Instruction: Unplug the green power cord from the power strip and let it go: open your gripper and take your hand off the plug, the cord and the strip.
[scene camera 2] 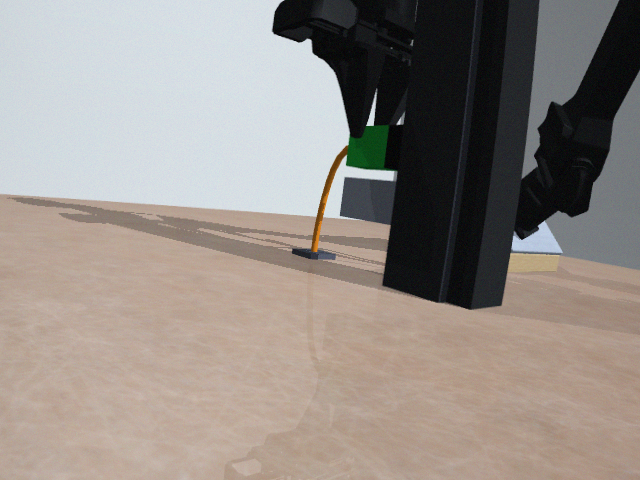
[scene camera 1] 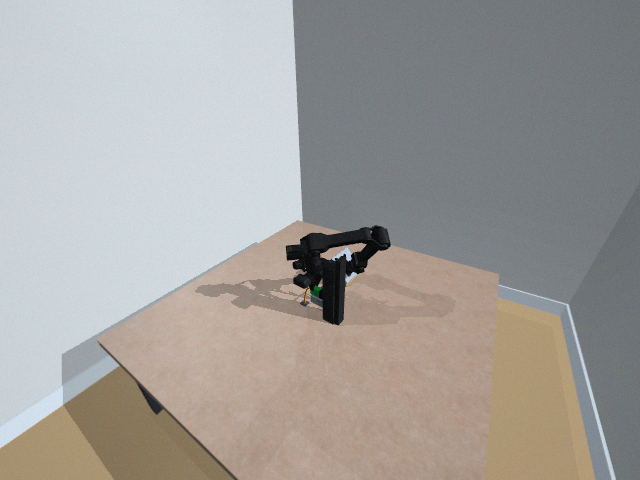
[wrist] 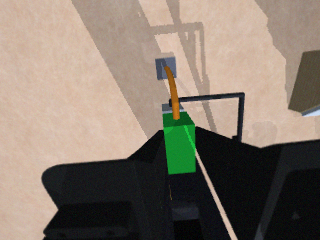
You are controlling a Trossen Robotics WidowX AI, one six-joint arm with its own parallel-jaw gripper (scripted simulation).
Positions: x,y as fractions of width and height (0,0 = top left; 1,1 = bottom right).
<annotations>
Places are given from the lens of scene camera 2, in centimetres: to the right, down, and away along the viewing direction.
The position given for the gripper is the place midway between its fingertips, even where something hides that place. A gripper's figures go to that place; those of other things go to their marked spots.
gripper (scene camera 2: 0.58,0.29): 4, -8, 40
green plug (scene camera 2: 0.59,0.31): 5, -7, 38
</annotations>
